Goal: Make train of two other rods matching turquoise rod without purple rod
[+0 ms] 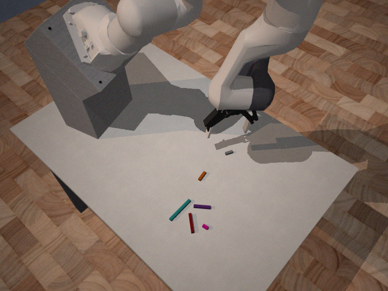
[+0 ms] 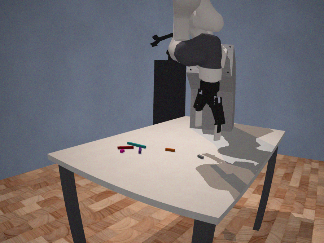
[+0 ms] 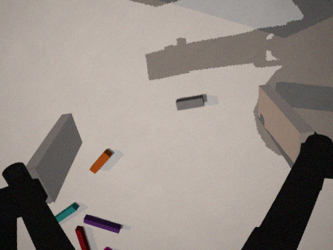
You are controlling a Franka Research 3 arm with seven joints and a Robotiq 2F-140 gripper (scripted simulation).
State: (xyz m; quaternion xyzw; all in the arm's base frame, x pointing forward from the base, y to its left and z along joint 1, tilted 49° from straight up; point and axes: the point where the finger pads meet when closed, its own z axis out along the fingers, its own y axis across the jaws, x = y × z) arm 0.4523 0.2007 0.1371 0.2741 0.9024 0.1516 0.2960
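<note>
My gripper is now 100 mm above the grey rod, 30 mm short of it and 10 mm to the left of it. From my hand the other things lie so: turquoise rod 300 mm to the right, 100 mm below, 90 mm ahead; purple rod 240 mm to the right, 130 mm ahead, 100 mm below; orange rod 160 mm to the right, 100 mm below, 40 mm ahead.
</note>
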